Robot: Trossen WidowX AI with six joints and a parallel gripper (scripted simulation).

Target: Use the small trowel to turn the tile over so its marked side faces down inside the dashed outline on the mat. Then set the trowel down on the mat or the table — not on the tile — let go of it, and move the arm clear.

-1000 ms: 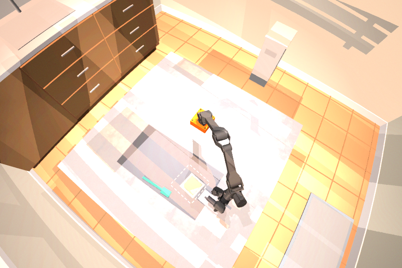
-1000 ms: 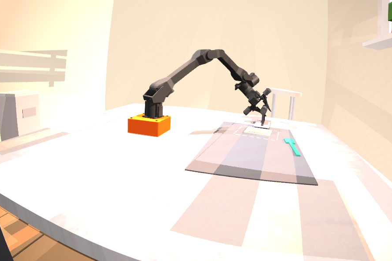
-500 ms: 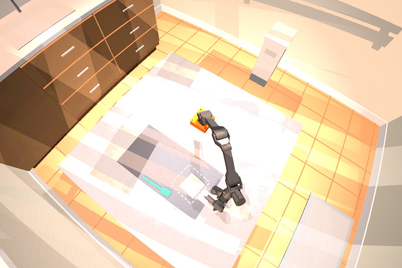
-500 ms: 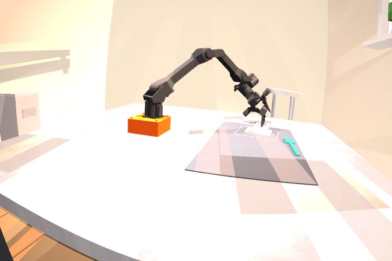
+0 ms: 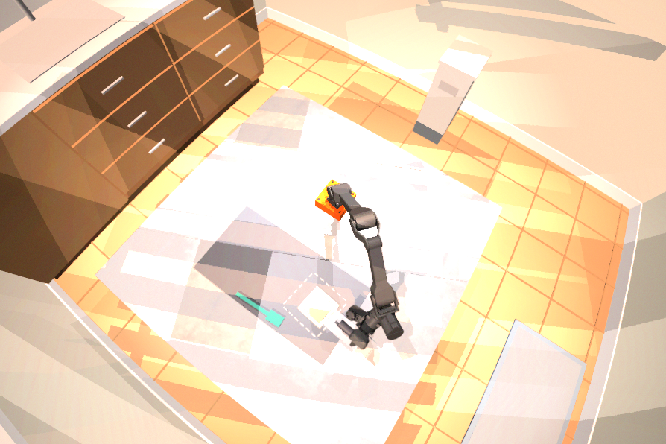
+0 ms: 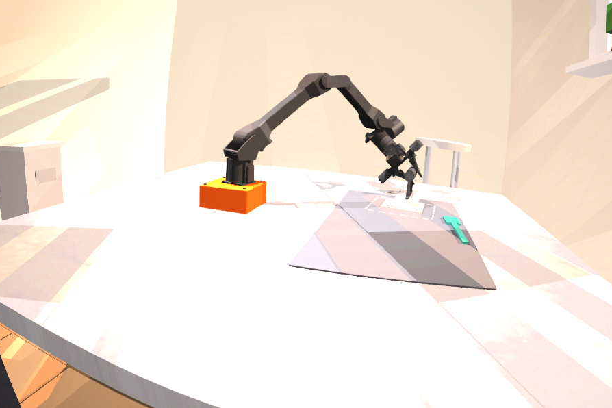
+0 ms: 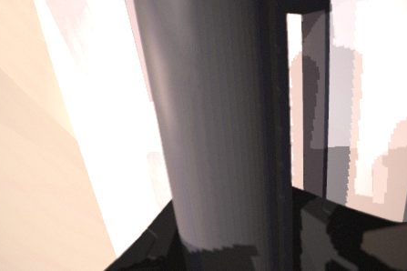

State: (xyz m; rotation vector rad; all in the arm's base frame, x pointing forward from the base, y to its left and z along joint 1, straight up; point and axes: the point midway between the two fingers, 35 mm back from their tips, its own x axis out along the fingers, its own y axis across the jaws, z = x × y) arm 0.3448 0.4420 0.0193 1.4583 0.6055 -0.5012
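The teal trowel is 15 cm ahead of my gripper tip, 32 cm to the right of it and 4 cm below it. Round my gripper tip: white tile: 1 cm behind, 18 cm to the right, 5 cm below; then grey mat: 2 cm ahead, 37 cm to the right, 7 cm below; then grey trowel: 2 cm behind, 1 cm below.
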